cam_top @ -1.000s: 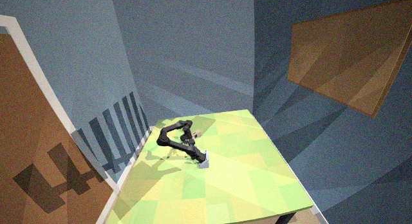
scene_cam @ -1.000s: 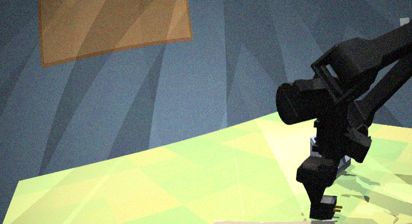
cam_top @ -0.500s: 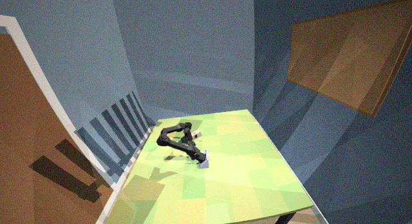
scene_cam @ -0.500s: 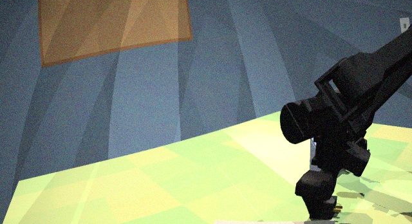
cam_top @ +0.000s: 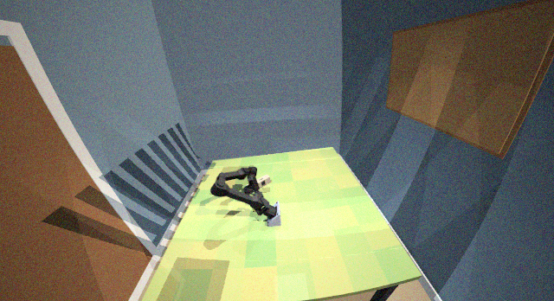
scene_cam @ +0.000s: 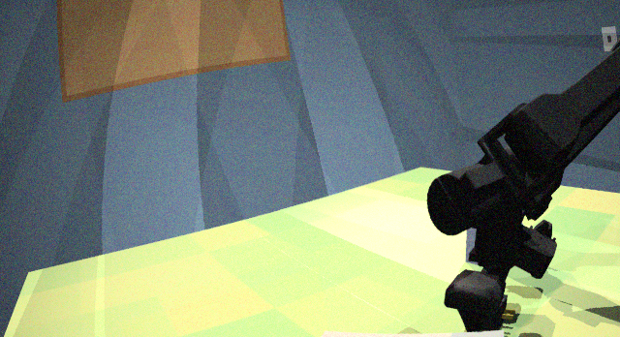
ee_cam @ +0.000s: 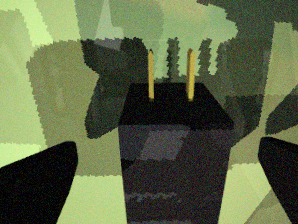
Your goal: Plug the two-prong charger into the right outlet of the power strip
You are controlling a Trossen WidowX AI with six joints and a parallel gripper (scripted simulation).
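The two-prong charger is 10 mm behind my gripper tip, 20 mm to the left of it and 10 mm above it.
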